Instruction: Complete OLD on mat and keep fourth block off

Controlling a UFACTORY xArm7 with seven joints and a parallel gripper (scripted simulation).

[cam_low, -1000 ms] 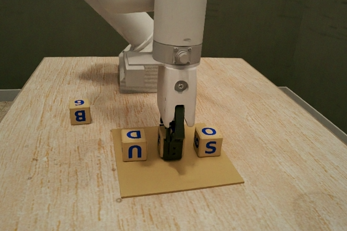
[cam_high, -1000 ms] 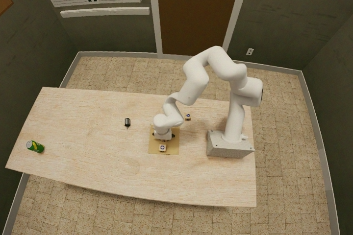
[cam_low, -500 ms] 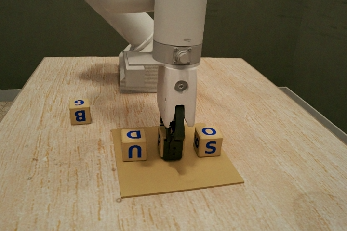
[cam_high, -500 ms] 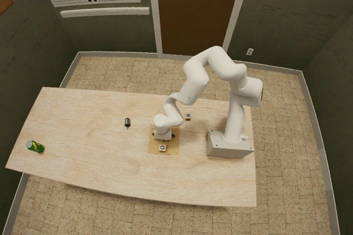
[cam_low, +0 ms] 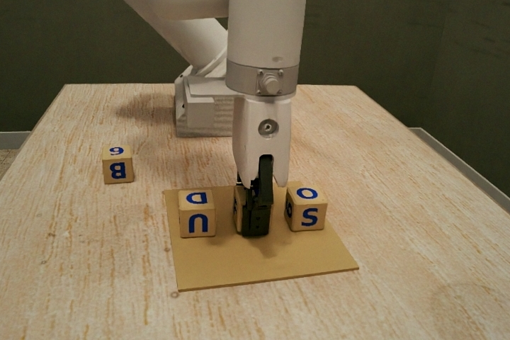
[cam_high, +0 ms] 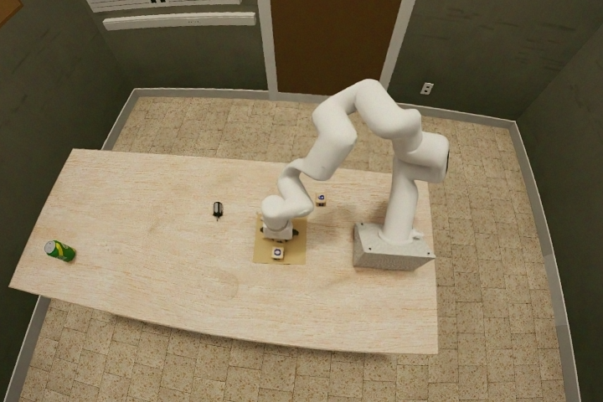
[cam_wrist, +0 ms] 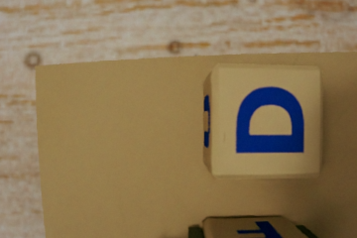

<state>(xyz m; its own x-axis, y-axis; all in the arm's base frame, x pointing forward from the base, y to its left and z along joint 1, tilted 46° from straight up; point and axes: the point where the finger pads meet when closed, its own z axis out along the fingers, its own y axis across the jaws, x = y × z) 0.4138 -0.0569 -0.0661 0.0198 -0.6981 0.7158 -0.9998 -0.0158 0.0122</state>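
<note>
The tan mat is 3 cm below my hand. Also, from my hand: green can (90 cm ahead, 20 cm to the left, 4 cm above); then small black object (27 cm ahead, 7 cm to the right, 1 cm below).
</note>
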